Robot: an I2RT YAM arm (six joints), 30 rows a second.
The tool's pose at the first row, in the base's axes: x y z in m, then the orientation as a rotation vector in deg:
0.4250, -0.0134, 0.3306, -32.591, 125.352, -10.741
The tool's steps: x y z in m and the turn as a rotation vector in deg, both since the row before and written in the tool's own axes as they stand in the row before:
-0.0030, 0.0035, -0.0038, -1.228, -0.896, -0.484
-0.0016, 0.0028, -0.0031, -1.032, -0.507, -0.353
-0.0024, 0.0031, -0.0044, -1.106, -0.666, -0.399
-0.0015, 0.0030, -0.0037, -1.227, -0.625, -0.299
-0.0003, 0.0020, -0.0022, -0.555, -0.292, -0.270
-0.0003, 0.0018, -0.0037, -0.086, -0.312, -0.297
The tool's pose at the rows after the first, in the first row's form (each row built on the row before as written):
0.4225, -0.0092, 0.3340, -33.789, 124.613, -9.381
0.4199, -0.0063, 0.3362, -34.739, 124.231, -8.291
0.4166, -0.0029, 0.3397, -35.769, 123.686, -7.095
0.4133, -0.0001, 0.3422, -36.756, 123.218, -5.731
0.4109, 0.0014, 0.3432, -37.345, 122.952, -5.184
0.4075, 0.0025, 0.3452, -37.689, 122.575, -5.146

